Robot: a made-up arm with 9 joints. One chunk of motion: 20 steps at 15 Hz.
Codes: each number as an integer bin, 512 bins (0 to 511) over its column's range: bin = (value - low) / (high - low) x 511, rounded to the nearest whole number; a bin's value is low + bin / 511 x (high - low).
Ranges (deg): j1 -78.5..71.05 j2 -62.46..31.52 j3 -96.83..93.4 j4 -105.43..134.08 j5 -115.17..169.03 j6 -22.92..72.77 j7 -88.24..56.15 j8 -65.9..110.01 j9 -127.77..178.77
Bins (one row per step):
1: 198 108 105 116 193 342 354 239 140
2: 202 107 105 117 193 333 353 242 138
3: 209 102 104 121 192 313 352 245 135
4: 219 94 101 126 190 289 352 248 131
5: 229 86 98 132 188 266 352 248 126
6: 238 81 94 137 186 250 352 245 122
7: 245 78 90 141 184 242 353 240 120
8: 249 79 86 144 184 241 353 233 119
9: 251 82 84 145 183 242 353 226 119
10: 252 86 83 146 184 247 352 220 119
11: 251 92 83 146 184 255 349 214 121
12: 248 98 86 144 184 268 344 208 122
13: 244 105 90 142 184 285 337 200 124
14: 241 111 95 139 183 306 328 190 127
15: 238 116 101 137 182 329 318 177 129
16: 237 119 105 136 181 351 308 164 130
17: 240 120 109 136 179 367 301 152 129
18: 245 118 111 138 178 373 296 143 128
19: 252 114 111 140 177 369 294 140 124
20: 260 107 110 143 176 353 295 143 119
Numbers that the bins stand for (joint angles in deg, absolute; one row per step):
1: -20.55 -42.60 -57.74 -51.06 -7.83 41.12 11.79 16.37 -43.79
2: -19.38 -42.78 -57.74 -50.59 -7.83 39.44 11.50 17.41 -44.99
3: -17.33 -43.70 -58.11 -48.72 -8.39 35.69 11.22 18.44 -46.79
4: -14.41 -45.17 -59.23 -46.37 -9.50 31.20 11.22 19.47 -49.19
5: -11.48 -46.64 -60.35 -43.56 -10.61 26.89 11.22 19.47 -52.18
6: -8.85 -47.56 -61.84 -41.22 -11.72 23.90 11.22 18.44 -54.58
7: -6.80 -48.11 -63.33 -39.34 -12.84 22.40 11.50 16.72 -55.78
8: -5.63 -47.93 -64.81 -37.94 -12.84 22.21 11.50 14.31 -56.38
9: -5.04 -47.38 -65.56 -37.47 -13.39 22.40 11.50 11.90 -56.38
10: -4.75 -46.64 -65.93 -37.00 -12.84 23.33 11.22 9.83 -56.38
11: -5.04 -45.54 -65.93 -37.00 -12.84 24.83 10.37 7.77 -55.18
12: -5.92 -44.44 -64.81 -37.94 -12.84 27.27 8.96 5.70 -54.58
13: -7.09 -43.15 -63.33 -38.87 -12.84 30.45 6.98 2.95 -53.38
14: -7.97 -42.05 -61.46 -40.28 -13.39 34.38 4.44 -0.49 -51.58
15: -8.85 -41.13 -59.23 -41.22 -13.95 38.69 1.62 -4.97 -50.39
16: -9.14 -40.57 -57.74 -41.69 -14.50 42.81 -1.21 -9.44 -49.79
17: -8.26 -40.39 -56.25 -41.69 -15.62 45.80 -3.19 -13.57 -50.39
18: -6.80 -40.76 -55.51 -40.75 -16.17 46.93 -4.60 -16.67 -50.99
19: -4.75 -41.49 -55.51 -39.81 -16.73 46.18 -5.17 -17.71 -53.38
20: -2.41 -42.78 -55.88 -38.40 -17.29 43.18 -4.88 -16.67 -56.38

